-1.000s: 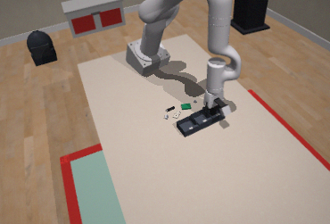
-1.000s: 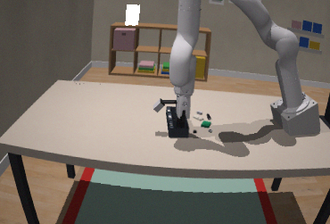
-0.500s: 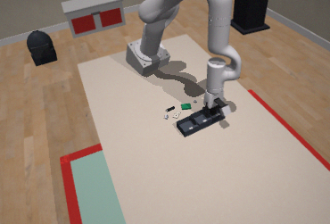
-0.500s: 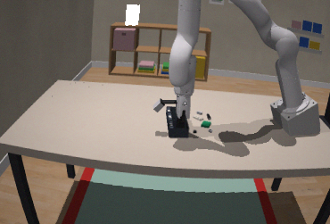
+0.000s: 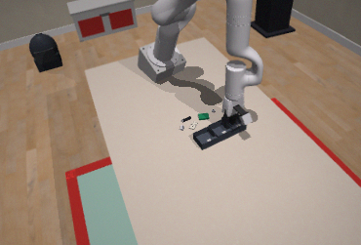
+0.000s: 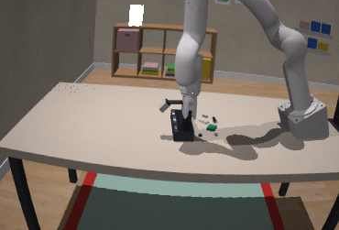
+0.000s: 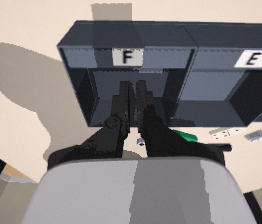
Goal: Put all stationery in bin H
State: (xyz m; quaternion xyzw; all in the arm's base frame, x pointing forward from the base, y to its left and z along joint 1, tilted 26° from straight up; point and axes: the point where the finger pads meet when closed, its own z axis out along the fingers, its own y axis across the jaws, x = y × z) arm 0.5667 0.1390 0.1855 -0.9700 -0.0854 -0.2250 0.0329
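Right now the green flat piece is 120 mm behind my hand, 100 mm to the right of it and 40 mm below it. The rest, counted from my hand: black round thing (60 mm behind, 20 mm to the right, 40 mm below); then grey thing (140 mm behind, 40 mm to the right, 40 mm below); then tray (20 mm ahead, 80 mm to the right, 20 mm below).
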